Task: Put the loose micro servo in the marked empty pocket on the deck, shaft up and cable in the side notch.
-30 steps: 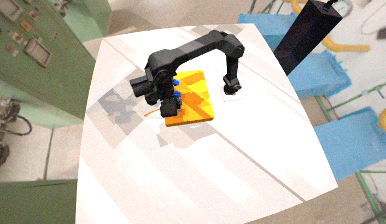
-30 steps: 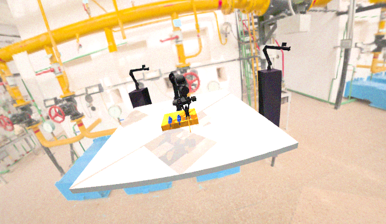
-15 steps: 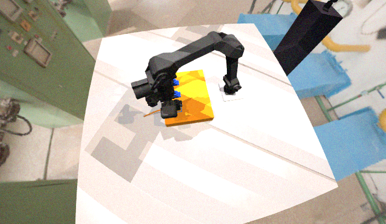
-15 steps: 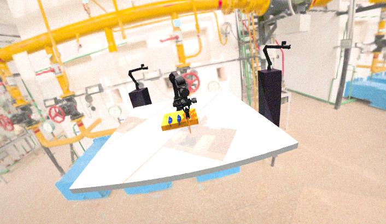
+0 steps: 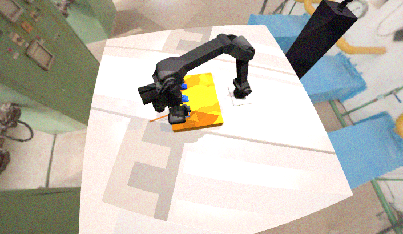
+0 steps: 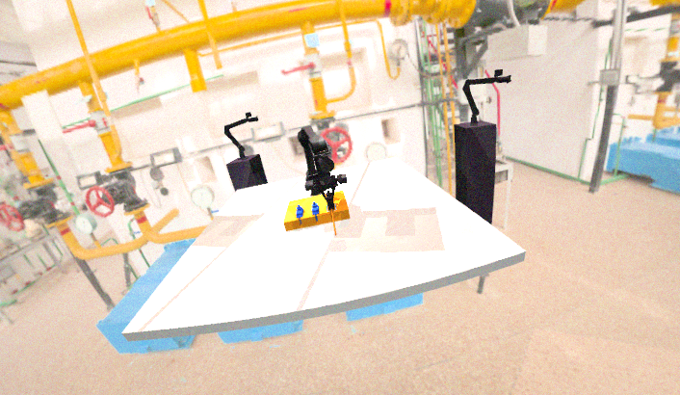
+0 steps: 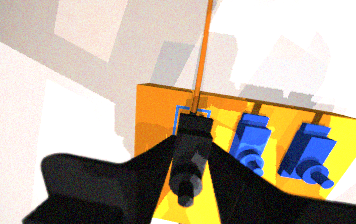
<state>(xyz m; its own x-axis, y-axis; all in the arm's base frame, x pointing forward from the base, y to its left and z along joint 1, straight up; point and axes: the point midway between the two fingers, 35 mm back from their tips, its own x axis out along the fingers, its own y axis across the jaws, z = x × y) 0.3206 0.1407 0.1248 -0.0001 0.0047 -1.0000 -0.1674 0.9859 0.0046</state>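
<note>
Right now my gripper tip is 110 mm past the orange deck, 100 mm to the left of it and 70 mm above it.
</note>
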